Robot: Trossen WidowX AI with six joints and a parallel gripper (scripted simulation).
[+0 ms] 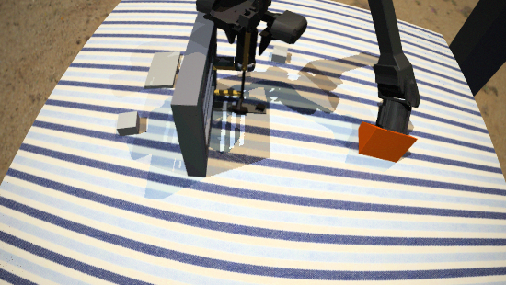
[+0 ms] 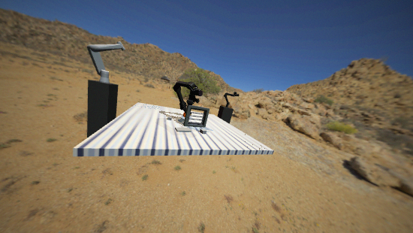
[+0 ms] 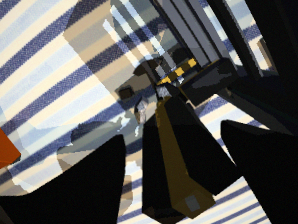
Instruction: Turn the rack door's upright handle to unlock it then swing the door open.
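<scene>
The upright handle is 10 mm to the left of my gripper tip and 30 mm below it. The rest, counted from my gripper tip: flat grey slab: 220 mm ahead, 40 mm to the right, 150 mm below.
</scene>
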